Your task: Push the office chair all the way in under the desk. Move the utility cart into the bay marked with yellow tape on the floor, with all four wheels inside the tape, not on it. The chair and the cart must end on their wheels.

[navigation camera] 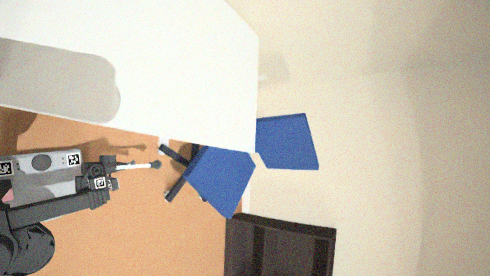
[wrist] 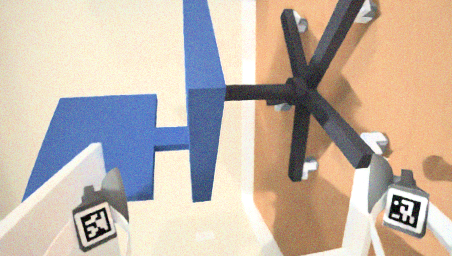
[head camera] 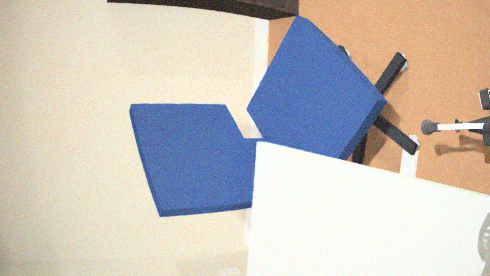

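Pixels of known places: gripper, fingertip midpoint: (navigation camera: 147,164) (wrist: 244,182) (head camera: 439,126); robot's base, link origin: (navigation camera: 42,161).
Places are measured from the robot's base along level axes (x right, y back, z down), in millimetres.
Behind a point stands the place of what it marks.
Note:
The blue office chair (head camera: 315,90) {z -470, x 860, y 221 mm} (navigation camera: 220,175) {z -470, x 841, y 199 mm} (wrist: 205,110) {z -441, x 635, y 117 mm} stands on its wheels beside the white desk (head camera: 350,220) {z -720, x 526, y -143 mm} (navigation camera: 190,75) {z -721, x 454, y -287 mm}. The seat and part of the black star base show outside the desk edge. The desk top hides part of the backrest and base in the head and navigation views. My gripper (head camera: 443,127) {z -437, x 395, y 49 mm} (navigation camera: 144,164) {z -437, x 395, y 49 mm} (wrist: 244,182) {z -437, x 395, y 49 mm} is open and empty, its fingers wide apart in the wrist view. It is on the base side of the chair, apart from the seat. The utility cart and the yellow tape do not show in these views.
A dark bookshelf (head camera: 225,7) {z -386, x 1520, y 848 mm} (navigation camera: 290,225) {z -654, x 1509, y 845 mm} stands by the wall near the chair seat. A white desk leg (head camera: 409,162) is close to one chair foot. A grey rounded shape (navigation camera: 65,80) shows over the desk top. The cream wall (head camera: 75,125) {z -1165, x 1794, y 236 mm} is beyond the chair.

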